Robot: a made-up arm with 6 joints. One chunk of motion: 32 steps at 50 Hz.
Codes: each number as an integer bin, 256 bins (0 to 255) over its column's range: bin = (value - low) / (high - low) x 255, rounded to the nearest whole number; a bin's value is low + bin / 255 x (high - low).
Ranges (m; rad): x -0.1..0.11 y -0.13..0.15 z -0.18..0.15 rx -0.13..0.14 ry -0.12..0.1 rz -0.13..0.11
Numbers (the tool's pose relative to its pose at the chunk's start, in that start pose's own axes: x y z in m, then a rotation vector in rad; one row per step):
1: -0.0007 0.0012 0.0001 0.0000 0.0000 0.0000
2: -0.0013 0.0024 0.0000 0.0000 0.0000 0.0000
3: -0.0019 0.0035 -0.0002 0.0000 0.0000 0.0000
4: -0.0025 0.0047 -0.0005 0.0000 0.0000 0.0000
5: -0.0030 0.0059 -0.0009 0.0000 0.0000 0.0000
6: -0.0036 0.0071 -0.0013 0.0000 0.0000 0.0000
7: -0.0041 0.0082 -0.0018 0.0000 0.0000 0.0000
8: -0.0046 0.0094 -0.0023 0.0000 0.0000 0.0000
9: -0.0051 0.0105 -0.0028 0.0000 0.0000 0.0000
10: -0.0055 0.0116 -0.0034 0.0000 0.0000 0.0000
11: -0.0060 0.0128 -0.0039 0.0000 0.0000 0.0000
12: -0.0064 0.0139 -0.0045 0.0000 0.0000 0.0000
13: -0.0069 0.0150 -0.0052 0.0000 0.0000 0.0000
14: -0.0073 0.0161 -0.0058 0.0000 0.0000 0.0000
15: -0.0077 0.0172 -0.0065 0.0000 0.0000 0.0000
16: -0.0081 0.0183 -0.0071 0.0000 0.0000 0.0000
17: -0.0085 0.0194 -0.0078 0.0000 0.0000 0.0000
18: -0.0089 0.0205 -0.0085 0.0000 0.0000 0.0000
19: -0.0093 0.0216 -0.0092 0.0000 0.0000 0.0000
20: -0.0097 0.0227 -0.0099 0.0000 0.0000 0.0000
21: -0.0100 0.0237 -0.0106 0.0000 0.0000 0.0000
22: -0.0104 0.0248 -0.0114 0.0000 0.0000 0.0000
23: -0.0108 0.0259 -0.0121 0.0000 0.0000 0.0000
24: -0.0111 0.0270 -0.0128 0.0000 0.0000 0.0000
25: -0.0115 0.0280 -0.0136 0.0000 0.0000 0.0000
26: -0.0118 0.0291 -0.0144 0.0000 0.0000 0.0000
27: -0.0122 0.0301 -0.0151 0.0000 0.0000 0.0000
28: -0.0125 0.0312 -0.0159 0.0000 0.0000 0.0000
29: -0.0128 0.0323 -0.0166 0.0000 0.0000 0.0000
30: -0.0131 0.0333 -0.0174 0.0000 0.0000 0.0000
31: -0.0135 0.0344 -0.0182 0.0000 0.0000 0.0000
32: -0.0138 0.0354 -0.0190 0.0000 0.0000 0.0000
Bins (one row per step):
1: 121 119 139 123 139 138
2: 120 121 139 123 139 138
3: 119 122 139 123 139 138
4: 118 123 139 123 139 138
5: 118 124 138 123 139 138
6: 117 125 138 123 139 138
7: 116 126 138 123 139 138
8: 116 127 137 123 139 138
9: 115 128 137 123 139 138
10: 115 129 136 123 139 138
11: 114 130 136 123 139 138
12: 114 131 136 123 139 138
13: 113 132 135 123 139 138
14: 113 133 135 123 139 138
15: 112 134 134 123 139 138
16: 112 135 134 123 139 138
17: 111 136 133 123 139 138
18: 111 137 133 123 139 138
19: 110 138 132 123 139 138
20: 110 139 131 123 139 138
21: 109 140 131 123 139 138
22: 109 141 130 123 139 138
23: 108 142 130 123 139 138
24: 108 143 129 123 139 138
25: 107 144 129 123 139 138
26: 107 145 128 123 139 138
27: 107 146 127 123 139 138
28: 106 147 127 123 139 138
29: 106 148 126 123 139 138
30: 106 149 126 123 139 138
31: 105 150 125 123 139 138
32: 105 151 124 123 139 138

